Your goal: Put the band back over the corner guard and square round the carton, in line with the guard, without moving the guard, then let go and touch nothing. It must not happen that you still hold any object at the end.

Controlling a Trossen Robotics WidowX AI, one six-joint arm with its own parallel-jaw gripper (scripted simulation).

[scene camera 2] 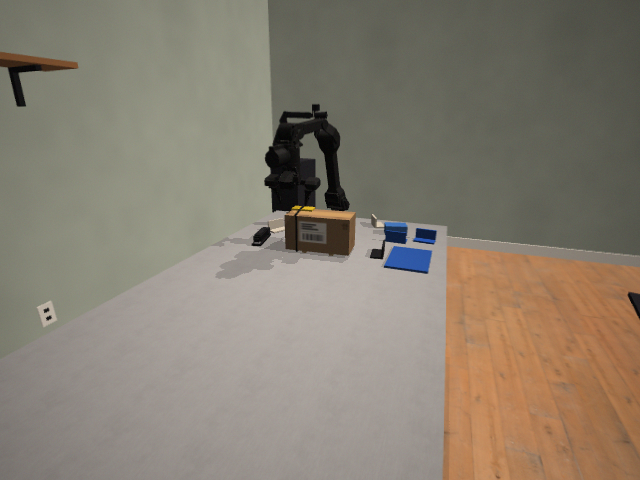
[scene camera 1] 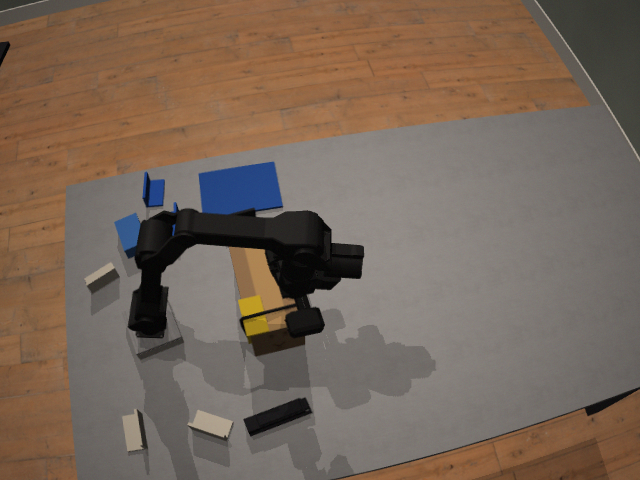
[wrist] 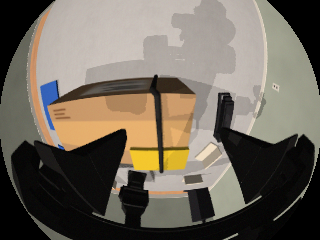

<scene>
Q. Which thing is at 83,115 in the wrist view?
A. A brown carton.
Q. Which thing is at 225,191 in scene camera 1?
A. A blue flat panel.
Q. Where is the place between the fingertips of my gripper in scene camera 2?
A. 293,204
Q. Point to a brown carton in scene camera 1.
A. At 252,273
</scene>
